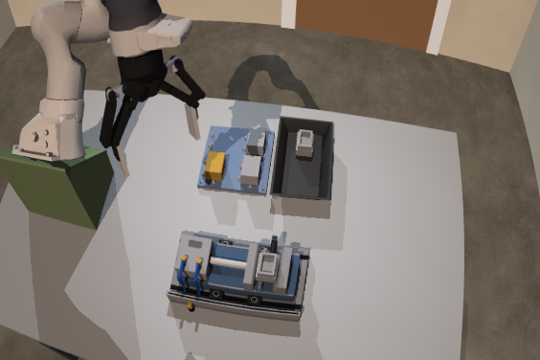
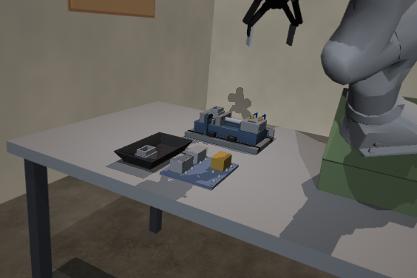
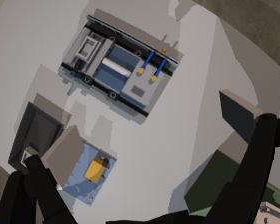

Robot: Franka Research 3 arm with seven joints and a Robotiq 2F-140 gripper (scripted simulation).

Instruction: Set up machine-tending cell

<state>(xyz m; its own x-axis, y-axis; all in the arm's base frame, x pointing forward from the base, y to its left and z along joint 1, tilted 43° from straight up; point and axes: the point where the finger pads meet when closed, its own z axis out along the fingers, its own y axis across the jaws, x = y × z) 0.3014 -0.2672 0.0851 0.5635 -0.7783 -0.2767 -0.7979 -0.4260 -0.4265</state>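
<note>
Now: hand 6 cm short of the brass blank, 22 cm to the right of it and 36 cm above it. Also, from my hand: blue vise: 13 cm ahead, 7 cm to the right, 35 cm below; then aluminium blank: 15 cm ahead, 21 cm to the left, 36 cm below.
</note>
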